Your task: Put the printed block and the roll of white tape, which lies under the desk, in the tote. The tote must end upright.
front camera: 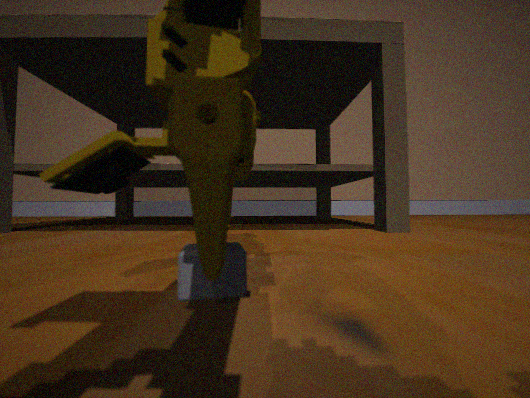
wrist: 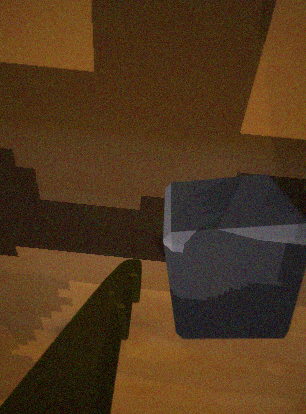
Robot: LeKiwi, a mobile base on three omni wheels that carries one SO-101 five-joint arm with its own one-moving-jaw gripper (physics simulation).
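Places are measured from the arm's base along level axes (x back, y right, z up), in centimetres.
Where they show: hand, tool point: [front camera: 213, 269] [wrist: 140, 275].
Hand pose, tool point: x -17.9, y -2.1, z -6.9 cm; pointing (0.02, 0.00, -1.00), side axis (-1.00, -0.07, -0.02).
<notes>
Each offset is from my tool point to the top centre of the thing. "pt": to the spot under its first point.
The printed block @[dx -2.4, dy -0.5, dz +0.9 cm] [front camera: 236, 272] [wrist: 227, 260], blue-grey with bevelled edges, stands on the wooden floor in front of the desk. My gripper [front camera: 214, 274] [wrist: 134, 267] is open and empty. One notched jaw shows in the wrist view, its tip to the left of the block with a small gap between them; the other jaw is out of that picture. In the front view the jaw tip overlaps the block and hides part of it. The roll of white tape and the tote do not show in either view.
The desk @[pt dx -32.9, dy +31.5, dz +18.1 cm] [front camera: 396, 135] stands behind the block, with legs at its corners and a low shelf [front camera: 300, 168]. A pale baseboard [front camera: 465, 207] runs along the back wall. A dark blurred patch @[pt dx +2.5, dy +6.9, dz -2.0 cm] [front camera: 356, 327] lies on the floor at the front right. Arm shadows cross the floor.
</notes>
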